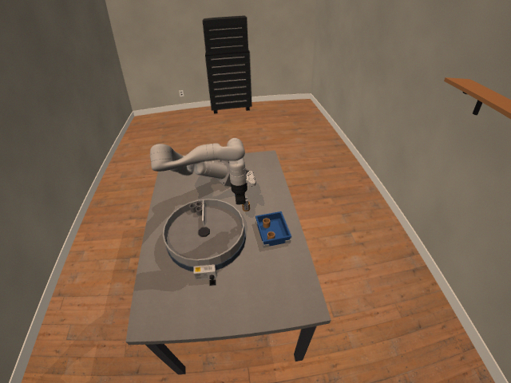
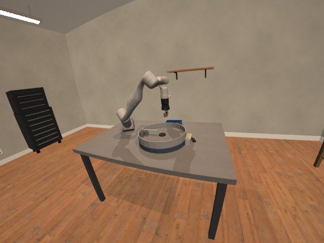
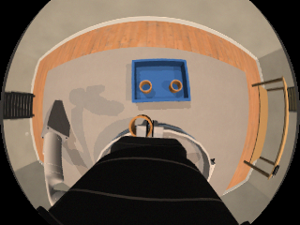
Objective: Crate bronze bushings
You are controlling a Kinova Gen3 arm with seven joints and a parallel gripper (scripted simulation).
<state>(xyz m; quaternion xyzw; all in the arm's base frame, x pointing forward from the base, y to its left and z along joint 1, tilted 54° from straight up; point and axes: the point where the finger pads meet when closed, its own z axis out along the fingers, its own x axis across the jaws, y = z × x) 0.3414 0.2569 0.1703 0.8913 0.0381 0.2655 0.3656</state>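
Now: the blue crate 5 cm ahead of my hand, 13 cm to the left of it and 16 cm below it. Round my hand: round turning table: 1 cm behind, 23 cm to the right, 14 cm below.
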